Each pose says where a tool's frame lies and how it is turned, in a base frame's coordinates. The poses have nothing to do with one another.
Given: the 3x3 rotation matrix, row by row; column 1 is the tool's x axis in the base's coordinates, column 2 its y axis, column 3 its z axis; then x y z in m. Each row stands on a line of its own.
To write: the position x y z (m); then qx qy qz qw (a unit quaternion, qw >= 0). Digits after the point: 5 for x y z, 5 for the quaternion.
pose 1, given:
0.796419 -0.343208 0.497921
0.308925 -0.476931 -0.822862
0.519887 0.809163 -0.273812
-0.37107 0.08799 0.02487
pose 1, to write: -0.37107 0.08799 0.02487 0.79799 -0.01074 0.31887 0.51129
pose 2, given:
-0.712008 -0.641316 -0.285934
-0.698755 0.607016 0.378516
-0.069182 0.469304 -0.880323
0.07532 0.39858 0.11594
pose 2, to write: 0.07532 0.39858 0.11594 0.37460 -0.89434 -0.23700 0.06059
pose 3, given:
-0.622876 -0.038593 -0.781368
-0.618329 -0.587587 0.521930
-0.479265 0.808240 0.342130
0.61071 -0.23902 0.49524
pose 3, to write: 0.61071 -0.23902 0.49524 0.39452 -0.41628 -0.79884 0.18143
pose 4, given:
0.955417 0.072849 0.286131
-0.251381 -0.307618 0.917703
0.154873 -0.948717 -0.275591
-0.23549 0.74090 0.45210
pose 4, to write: -0.23549 0.74090 0.45210 -0.79665 0.05603 -0.13839 0.58571
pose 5, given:
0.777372 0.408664 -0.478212
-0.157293 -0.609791 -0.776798
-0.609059 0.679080 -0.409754
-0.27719 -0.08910 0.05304
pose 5, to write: -0.27719 -0.08910 0.05304 0.83620 0.07515 -0.32506 0.43527
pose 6, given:
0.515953 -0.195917 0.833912
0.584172 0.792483 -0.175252
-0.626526 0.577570 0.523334
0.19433 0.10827 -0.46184
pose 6, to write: 0.19433 0.10827 -0.46184 0.22368 0.43393 0.23179 0.84139
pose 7, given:
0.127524 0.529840 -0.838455
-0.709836 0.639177 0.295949
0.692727 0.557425 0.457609
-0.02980 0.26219 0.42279
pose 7, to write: -0.02980 0.26219 0.42279 0.08766 -0.51333 -0.41560 0.74571
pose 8, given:
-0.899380 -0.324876 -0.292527
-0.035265 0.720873 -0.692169
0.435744 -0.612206 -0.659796
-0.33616 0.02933 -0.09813
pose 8, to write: -0.33616 0.02933 -0.09813 0.09943 -0.90555 0.36011 0.20106
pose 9, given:
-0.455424 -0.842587 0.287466
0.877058 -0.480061 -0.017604
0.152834 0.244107 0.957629
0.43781 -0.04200 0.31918
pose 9, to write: 0.43781 -0.04200 0.31918 0.12943 0.06658 0.85046 0.50551
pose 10, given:
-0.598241 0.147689 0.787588
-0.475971 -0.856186 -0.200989
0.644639 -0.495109 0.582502
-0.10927 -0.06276 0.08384
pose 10, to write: -0.10927 -0.06276 0.08384 -0.41093 0.19972 -0.87134 0.17894
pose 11, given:
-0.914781 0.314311 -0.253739
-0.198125 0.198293 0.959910
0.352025 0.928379 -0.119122
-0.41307 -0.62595 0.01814
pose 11, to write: -0.41307 -0.62595 0.01814 -0.03888 -0.74703 -0.63193 0.20273
